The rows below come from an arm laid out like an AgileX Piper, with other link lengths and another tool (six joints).
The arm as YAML. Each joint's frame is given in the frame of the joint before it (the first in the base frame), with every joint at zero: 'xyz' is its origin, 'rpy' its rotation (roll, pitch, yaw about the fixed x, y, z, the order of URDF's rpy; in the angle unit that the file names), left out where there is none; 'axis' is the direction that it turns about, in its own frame. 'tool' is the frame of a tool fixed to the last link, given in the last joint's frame.
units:
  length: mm
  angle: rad
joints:
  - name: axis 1
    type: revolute
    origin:
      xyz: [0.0, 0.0, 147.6]
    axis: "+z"
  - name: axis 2
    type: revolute
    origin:
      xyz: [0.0, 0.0, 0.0]
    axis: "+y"
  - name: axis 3
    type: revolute
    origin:
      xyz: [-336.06, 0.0, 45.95]
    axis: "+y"
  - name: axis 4
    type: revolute
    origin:
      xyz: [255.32, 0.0, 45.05]
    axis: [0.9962, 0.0, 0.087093]
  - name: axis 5
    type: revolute
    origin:
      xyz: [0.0, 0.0, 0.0]
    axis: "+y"
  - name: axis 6
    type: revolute
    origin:
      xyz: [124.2, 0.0, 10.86]
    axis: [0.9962, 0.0, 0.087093]
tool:
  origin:
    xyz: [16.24, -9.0, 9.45]
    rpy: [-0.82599, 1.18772, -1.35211]
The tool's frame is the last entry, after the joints.
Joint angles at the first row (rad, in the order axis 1, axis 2, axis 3, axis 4, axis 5, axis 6):
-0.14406 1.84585 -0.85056 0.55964 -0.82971 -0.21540
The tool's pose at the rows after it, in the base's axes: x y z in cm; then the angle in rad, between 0 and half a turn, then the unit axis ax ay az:
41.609, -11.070, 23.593, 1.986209, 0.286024, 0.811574, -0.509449
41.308, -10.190, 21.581, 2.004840, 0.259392, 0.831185, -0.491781
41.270, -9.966, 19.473, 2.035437, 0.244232, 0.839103, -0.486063
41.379, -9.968, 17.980, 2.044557, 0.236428, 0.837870, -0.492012
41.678, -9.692, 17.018, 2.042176, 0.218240, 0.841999, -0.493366
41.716, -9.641, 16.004, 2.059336, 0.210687, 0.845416, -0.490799
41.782, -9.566, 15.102, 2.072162, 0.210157, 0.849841, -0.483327
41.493, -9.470, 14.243, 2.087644, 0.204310, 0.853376, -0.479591
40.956, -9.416, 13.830, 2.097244, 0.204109, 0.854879, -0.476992
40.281, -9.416, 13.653, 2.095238, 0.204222, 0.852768, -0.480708
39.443, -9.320, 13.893, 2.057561, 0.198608, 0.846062, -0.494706
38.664, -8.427, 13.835, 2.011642, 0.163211, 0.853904, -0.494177
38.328, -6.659, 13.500, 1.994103, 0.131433, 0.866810, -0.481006
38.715, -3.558, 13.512, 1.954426, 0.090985, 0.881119, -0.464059
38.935, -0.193, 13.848, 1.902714, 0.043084, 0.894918, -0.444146
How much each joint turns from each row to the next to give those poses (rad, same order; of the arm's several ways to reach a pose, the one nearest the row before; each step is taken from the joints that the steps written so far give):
0.03270 0.00636 0.06467 -0.02379 -0.01791 0.02772
0.00835 0.02504 0.03948 -0.05524 -0.00193 0.04453
0.00241 0.04447 0.01804 -0.01960 -0.01576 0.01973
0.00215 0.04460 0.00744 -0.00729 -0.04141 0.00603
0.00212 0.02987 0.00002 -0.02661 -0.01782 0.00053
-0.00001 0.02386 0.00163 -0.00612 -0.00212 0.00389
0.00003 0.02169 0.00000 -0.00913 -0.00142 0.01917
0.00000 0.01549 0.01270 -0.00866 -0.00591 0.00951
-0.00001 0.00223 0.02075 -0.00389 -0.01070 0.01183
0.00000 0.00000 0.02753 -0.00261 -0.03092 0.00672
0.00001 0.00002 0.04206 -0.01953 -0.08013 0.00221
0.00182 -0.00002 0.05002 -0.07279 -0.06311 0.00168
0.03685 0.00001 0.02785 -0.02602 -0.01308 0.00000
0.07930 0.00002 0.00158 -0.00315 -0.00227 -0.01148
0.08135 -0.00814 0.00000 -0.01506 0.00003 -0.01540

